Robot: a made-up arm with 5 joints.
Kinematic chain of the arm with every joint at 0, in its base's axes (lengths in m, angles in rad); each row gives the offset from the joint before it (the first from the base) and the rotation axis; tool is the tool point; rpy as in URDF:
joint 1: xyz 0 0 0.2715 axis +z
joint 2: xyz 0 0 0 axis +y
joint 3: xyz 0.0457 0 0.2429 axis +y
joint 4: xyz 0.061 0 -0.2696 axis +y
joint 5: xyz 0.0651 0 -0.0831 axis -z
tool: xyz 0 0 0 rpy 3.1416 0 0
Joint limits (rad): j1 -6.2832..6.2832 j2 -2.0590..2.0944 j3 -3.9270..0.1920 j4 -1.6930..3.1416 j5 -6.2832..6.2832
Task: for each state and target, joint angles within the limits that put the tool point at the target. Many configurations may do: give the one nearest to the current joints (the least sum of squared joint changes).
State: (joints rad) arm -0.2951 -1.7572 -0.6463 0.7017 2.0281
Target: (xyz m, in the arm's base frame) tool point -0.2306 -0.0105 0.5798
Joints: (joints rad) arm 0.0455 -2.0532 -0.9049 0.6363 2.0281
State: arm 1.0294 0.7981 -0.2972 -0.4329 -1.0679
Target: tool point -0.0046 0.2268 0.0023
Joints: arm 1.5911 1.0245 -0.5695 -0.3864 -1.0679
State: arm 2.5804 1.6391 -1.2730 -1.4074 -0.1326
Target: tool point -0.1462 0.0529 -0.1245
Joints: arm 2.7944 1.9334 -1.1198 -1.3558 -0.1326
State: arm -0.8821 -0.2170 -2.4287 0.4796 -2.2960
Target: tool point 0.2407 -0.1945 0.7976
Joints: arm -0.6796 0.0424 -2.2585 0.5270 -2.2960
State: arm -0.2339 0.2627 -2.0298 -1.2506 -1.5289
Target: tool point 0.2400 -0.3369 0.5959
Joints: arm -0.9518 0.4891 -1.9356 -1.1818 -1.5289
